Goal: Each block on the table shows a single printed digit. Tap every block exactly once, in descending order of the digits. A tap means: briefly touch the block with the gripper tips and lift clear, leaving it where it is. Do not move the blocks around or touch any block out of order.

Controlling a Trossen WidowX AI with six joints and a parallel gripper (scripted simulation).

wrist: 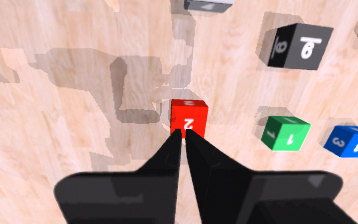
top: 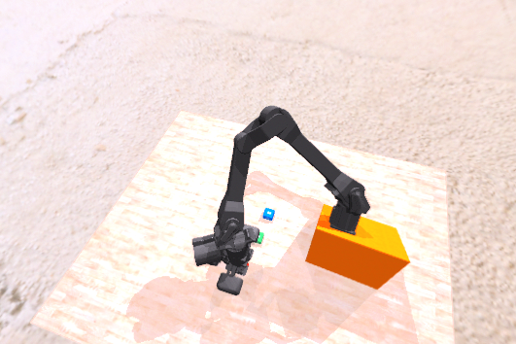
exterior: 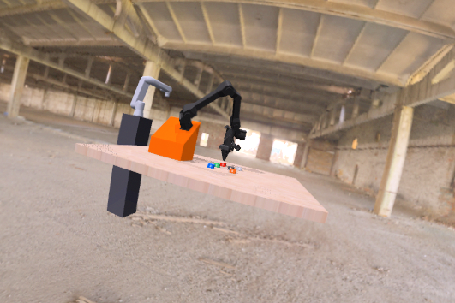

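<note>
The red block lies 10 mm to the right of my gripper tip and 20 mm below it. From my gripper tip the other things lie so: blue block: 20 mm behind, 200 mm to the right, 20 mm below; green block: 10 mm behind, 110 mm to the right, 20 mm below; dark grey block: 70 mm ahead, 90 mm to the right, 20 mm below.
</note>
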